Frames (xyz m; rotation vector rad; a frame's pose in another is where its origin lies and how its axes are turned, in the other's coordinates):
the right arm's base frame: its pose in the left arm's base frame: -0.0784 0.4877 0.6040 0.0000 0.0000 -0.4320
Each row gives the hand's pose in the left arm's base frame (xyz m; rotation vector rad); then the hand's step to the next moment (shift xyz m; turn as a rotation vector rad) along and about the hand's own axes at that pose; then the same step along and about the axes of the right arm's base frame.
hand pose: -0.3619 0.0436 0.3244 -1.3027 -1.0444 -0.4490
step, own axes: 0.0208 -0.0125 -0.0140 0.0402 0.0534 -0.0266
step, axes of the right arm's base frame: 0.0097 -0.0072 0.0253 0.0650 0.0304 0.0052
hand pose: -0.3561 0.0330 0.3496 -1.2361 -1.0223 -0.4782
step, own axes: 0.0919 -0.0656 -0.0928 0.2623 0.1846 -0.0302
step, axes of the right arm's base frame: 0.0629 -0.0664 0.1140 0.2245 0.1970 0.1207
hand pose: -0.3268 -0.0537 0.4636 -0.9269 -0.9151 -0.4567
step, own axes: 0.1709 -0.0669 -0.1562 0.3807 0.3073 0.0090
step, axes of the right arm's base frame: 0.1787 -0.0950 0.1308 0.3003 0.3465 0.1709
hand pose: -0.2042 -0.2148 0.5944 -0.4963 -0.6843 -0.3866
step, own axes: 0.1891 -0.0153 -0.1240 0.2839 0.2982 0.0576
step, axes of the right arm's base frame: 0.2197 -0.0242 0.0503 0.1963 0.3385 0.1404
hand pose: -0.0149 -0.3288 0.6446 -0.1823 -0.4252 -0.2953
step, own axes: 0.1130 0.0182 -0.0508 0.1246 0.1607 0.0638
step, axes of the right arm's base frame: 0.1212 0.0314 0.0011 0.0660 0.1802 0.0928
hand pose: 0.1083 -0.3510 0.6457 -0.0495 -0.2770 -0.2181
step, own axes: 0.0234 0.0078 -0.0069 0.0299 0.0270 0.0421
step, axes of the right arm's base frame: 0.0222 0.0127 -0.0003 0.0109 0.0308 0.0482
